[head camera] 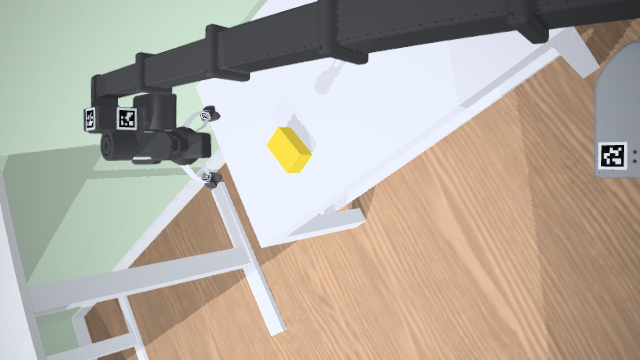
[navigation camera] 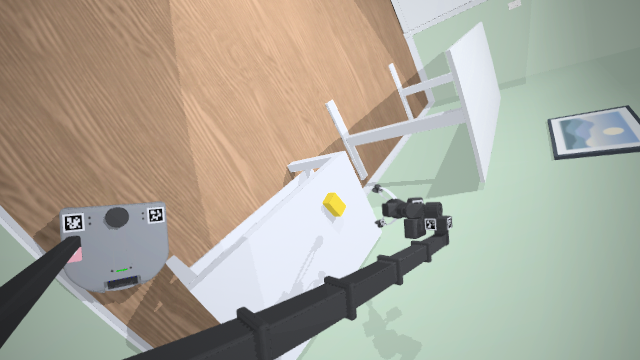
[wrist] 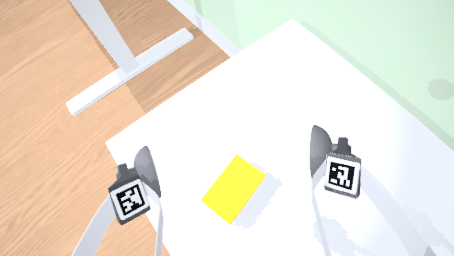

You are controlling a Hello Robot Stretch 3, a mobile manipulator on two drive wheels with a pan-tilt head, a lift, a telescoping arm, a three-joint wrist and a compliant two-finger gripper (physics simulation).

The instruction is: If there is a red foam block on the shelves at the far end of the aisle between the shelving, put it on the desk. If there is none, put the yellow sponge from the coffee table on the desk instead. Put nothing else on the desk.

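Seen in the pictures: gripper, fingertip midpoint: (head camera: 214,147) (navigation camera: 376,205) (wrist: 232,153); robot's base, origin of the base link: (navigation camera: 117,216).
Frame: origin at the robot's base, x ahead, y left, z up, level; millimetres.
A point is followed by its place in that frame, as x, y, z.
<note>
The yellow sponge (head camera: 289,150) @[-18, -785, 495] (navigation camera: 334,204) @[-16, -784, 495] (wrist: 233,189) @[-19, -805, 495] lies on the white coffee table (head camera: 400,100) @[-118, -510, 450] (navigation camera: 280,225) @[-73, -520, 450] (wrist: 280,90) @[-147, -1010, 450], near the end closest to the desk. My gripper (head camera: 212,146) @[-24, -806, 703] (navigation camera: 379,205) @[-24, -806, 703] (wrist: 232,153) @[-24, -806, 703] is open and empty, its fingers spread wide. It hangs above the table's end, higher than the sponge and off to its side. In the wrist view the sponge shows between and below the fingers. The desk (head camera: 10,310) @[433, -1496, 950] (navigation camera: 475,100) @[506, -1570, 950] is white and taller, standing beyond the coffee table's end. No red foam block and no shelves show in these views.
My extended arm (head camera: 270,45) @[-96, -319, 1017] (navigation camera: 300,300) @[-84, -184, 995] passes over the coffee table. My base (head camera: 620,100) @[-123, -114, 160] (navigation camera: 117,250) @[-116, 7, 159] stands at its other end. The desk's leg and foot bar (wrist: 95,95) are close to the table's end. A framed picture (navigation camera: 595,132) @[268, -2007, 1521] hangs on the green wall.
</note>
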